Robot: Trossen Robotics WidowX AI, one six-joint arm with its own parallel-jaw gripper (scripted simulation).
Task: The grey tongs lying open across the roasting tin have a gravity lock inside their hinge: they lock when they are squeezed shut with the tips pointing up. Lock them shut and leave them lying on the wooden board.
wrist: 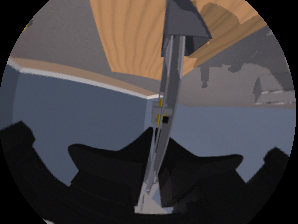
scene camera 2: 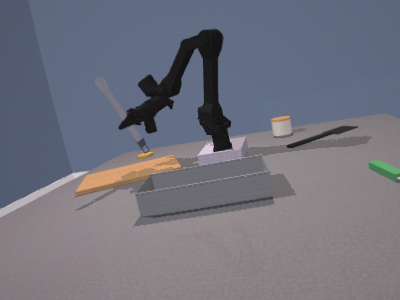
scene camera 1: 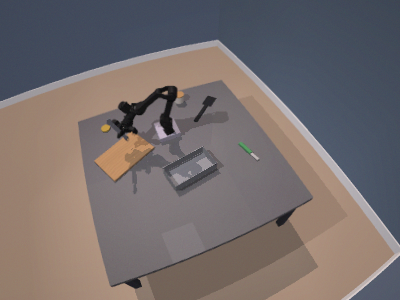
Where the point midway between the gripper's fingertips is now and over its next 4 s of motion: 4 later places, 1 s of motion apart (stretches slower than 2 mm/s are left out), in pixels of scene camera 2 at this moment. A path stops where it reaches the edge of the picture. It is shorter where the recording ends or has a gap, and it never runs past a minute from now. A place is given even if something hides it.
The gripper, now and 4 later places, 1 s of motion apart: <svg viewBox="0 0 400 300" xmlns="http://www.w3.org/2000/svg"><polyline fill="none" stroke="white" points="118,128 111,137 116,137 120,138 122,151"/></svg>
